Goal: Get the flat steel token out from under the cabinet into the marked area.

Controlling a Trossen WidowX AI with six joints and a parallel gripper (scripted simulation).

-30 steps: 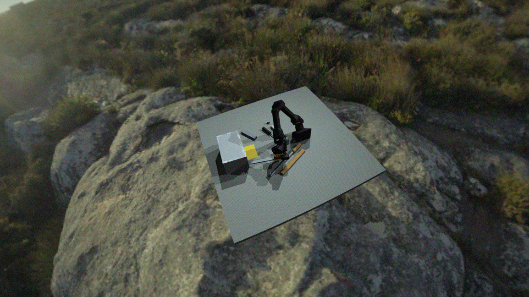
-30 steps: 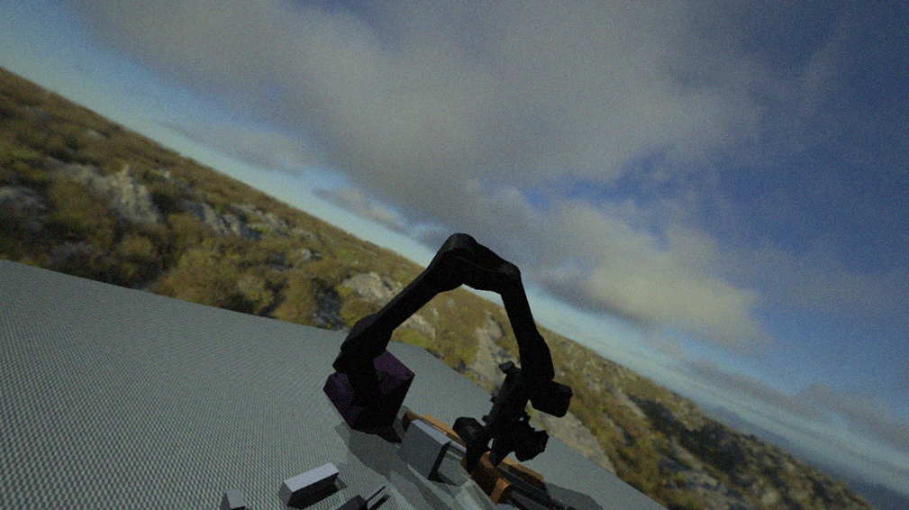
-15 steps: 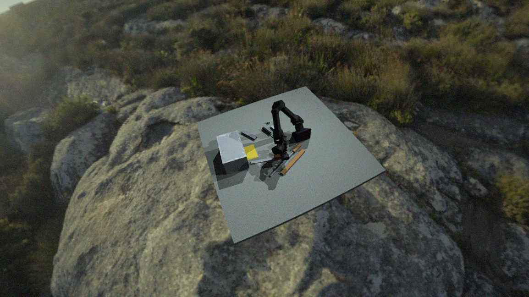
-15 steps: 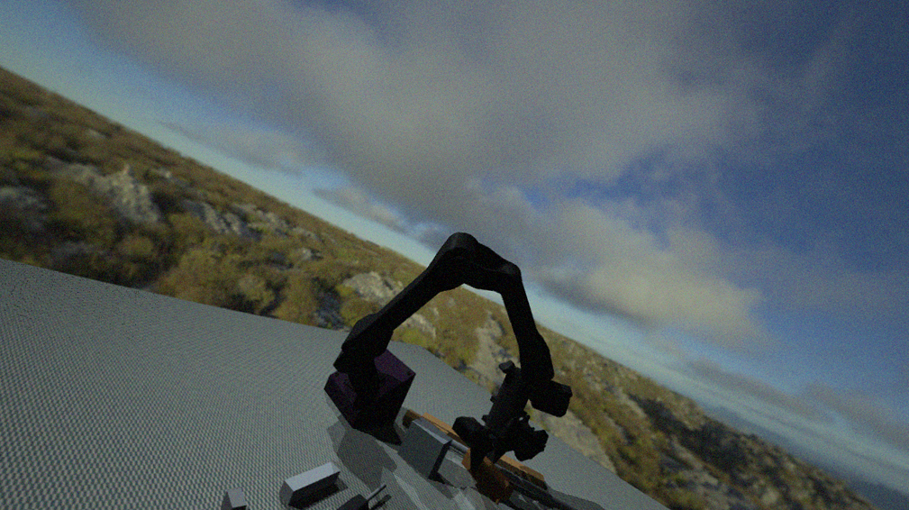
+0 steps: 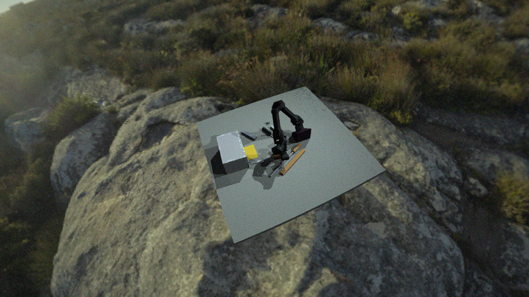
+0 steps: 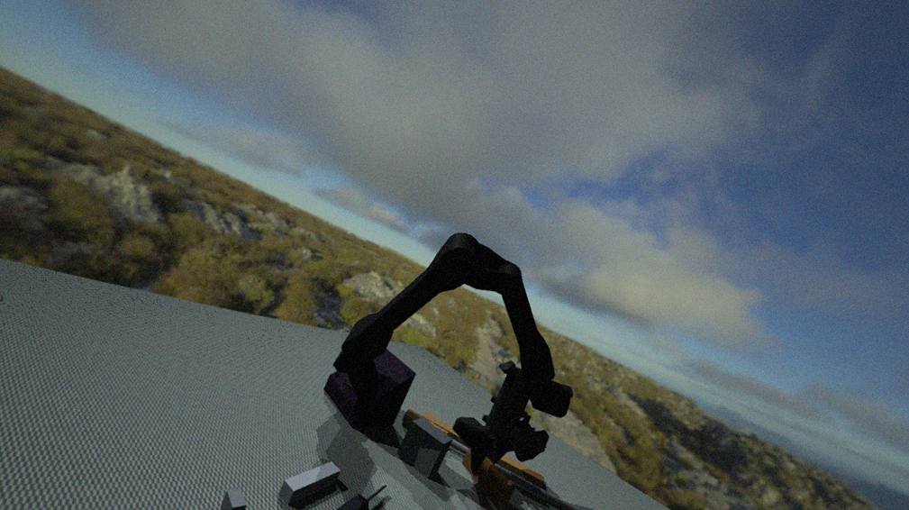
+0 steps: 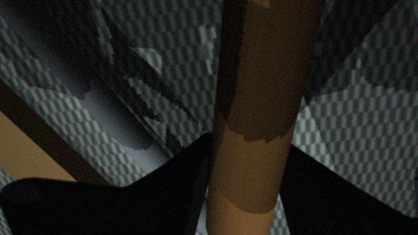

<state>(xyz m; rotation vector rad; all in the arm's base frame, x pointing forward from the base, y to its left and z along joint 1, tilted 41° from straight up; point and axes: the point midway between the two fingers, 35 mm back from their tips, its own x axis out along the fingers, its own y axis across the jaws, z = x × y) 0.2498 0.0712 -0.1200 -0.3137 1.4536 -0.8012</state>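
Now: the wooden stick 5 cm behind my gripper tip and 9 cm to the left of it. Also, from my gripper tip: grey bar (9 cm behind, 32 cm to the right); then grey block (7 cm behind, 11 cm to the right, 3 cm above); then small grey cube (8 cm behind, 42 cm to the right).
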